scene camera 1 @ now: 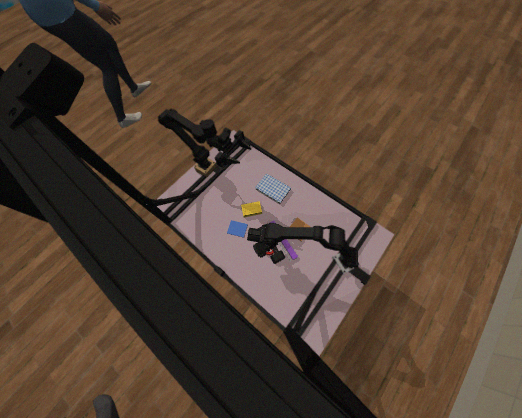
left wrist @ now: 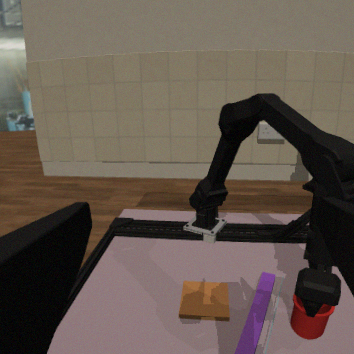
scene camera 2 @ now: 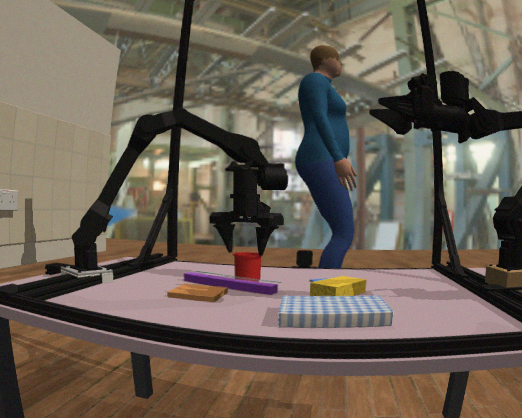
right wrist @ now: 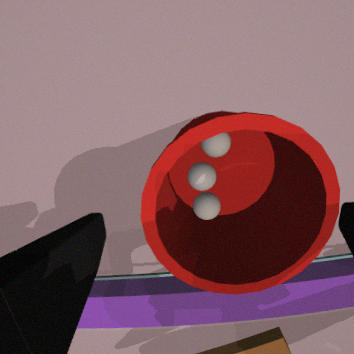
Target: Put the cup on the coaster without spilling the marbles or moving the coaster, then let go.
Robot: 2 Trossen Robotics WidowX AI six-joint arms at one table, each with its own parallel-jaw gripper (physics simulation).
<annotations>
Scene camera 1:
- my left gripper: 245, 155
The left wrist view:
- my left gripper: 205, 211
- my right gripper: 312, 298
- orange square: 204, 300
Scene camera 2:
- my left gripper: 373, 106
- my right gripper: 245, 254
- purple bar: 266, 287
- orange square: 204, 293
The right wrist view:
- my right gripper: 222, 219
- purple bar: 154, 300
</annotations>
